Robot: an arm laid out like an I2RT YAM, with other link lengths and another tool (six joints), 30 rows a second.
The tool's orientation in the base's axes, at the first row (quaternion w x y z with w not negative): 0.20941 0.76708 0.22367 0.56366
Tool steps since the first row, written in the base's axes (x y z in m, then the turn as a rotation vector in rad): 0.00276 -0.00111 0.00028 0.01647 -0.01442 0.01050; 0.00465 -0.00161 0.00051 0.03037 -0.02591 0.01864; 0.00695 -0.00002 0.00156 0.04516 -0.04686 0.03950; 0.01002 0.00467 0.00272 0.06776 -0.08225 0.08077; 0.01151 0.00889 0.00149 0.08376 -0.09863 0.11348
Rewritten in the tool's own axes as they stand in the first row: 0.00030 0.00136 0.00264 0.00410 0.01950 0.01387; 0.00069 0.00210 0.00443 0.00740 0.03499 0.02574; 0.00303 0.00165 0.00623 0.01526 0.06555 0.03558; 0.00745 -0.00116 0.00853 0.03256 0.12038 0.04826; 0.00934 -0.00513 0.01000 0.05253 0.15415 0.05567
